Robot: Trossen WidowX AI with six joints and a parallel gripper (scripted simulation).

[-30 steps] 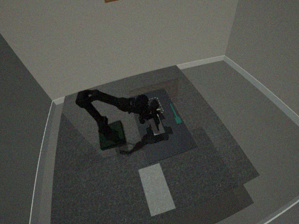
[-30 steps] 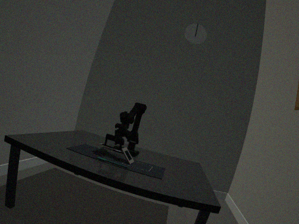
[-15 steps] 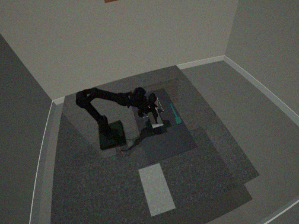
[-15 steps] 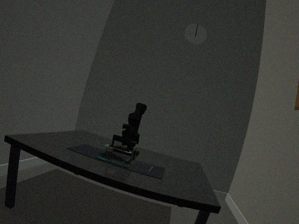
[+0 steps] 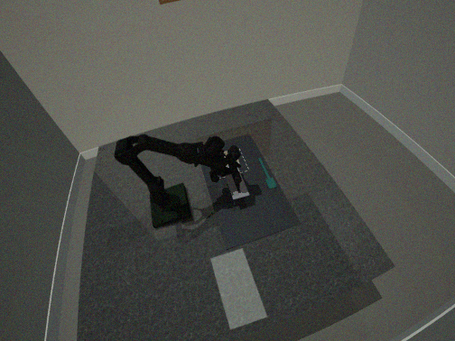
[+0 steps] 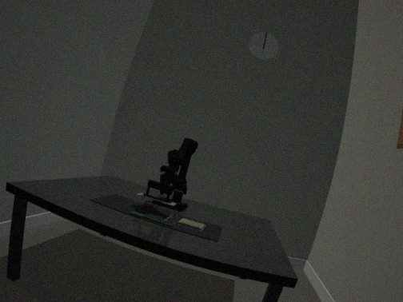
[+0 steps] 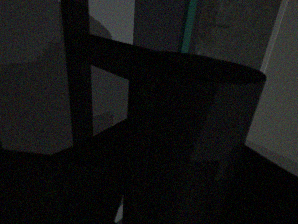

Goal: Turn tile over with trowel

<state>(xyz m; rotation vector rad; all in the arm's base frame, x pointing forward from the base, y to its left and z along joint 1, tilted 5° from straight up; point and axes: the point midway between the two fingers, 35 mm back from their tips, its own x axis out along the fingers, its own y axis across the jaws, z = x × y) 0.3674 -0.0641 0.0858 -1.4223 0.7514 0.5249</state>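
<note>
Now: gripper tip 150 mm short of the thin teal piece, 110 mm above it and 20 mm to the left of it. Also, from my gripper tip: dark mat (140 mm below, 20 mm to the left, 10 mm ahead); then tile (190 mm to the left, 120 mm below, 10 mm ahead).
</note>
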